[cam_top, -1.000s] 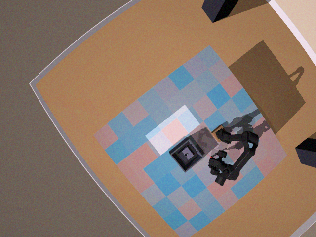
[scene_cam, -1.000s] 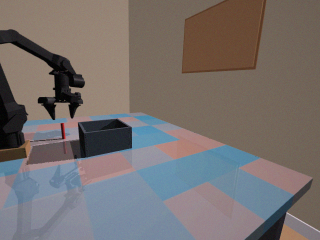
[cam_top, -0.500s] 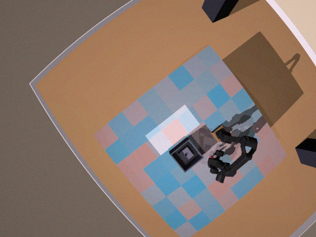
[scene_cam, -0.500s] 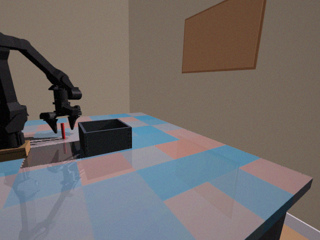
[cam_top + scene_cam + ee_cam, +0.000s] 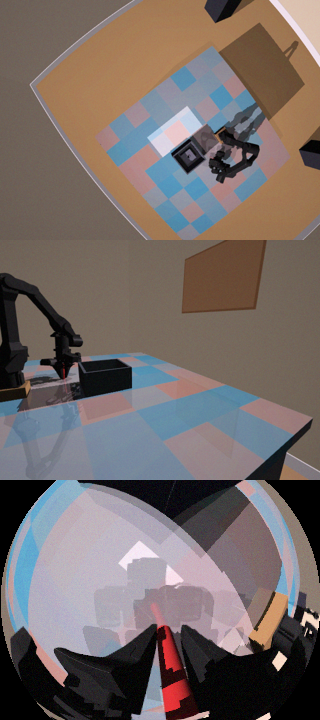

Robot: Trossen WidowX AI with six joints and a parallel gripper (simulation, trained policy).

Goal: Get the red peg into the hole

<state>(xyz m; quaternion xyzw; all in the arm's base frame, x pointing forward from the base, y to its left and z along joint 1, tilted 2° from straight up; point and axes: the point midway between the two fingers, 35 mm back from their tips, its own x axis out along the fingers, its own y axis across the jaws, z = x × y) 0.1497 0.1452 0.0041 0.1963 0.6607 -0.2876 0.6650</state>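
Right now my gripper tip is 18 cm short of the grey plate, 14 cm to the left of it and 4 cm below it. From my gripper tip the other things lie so: dark box 18 cm ahead, 14 cm to the right, 2 cm above; then red peg 3 cm above, 1 cm to the left.
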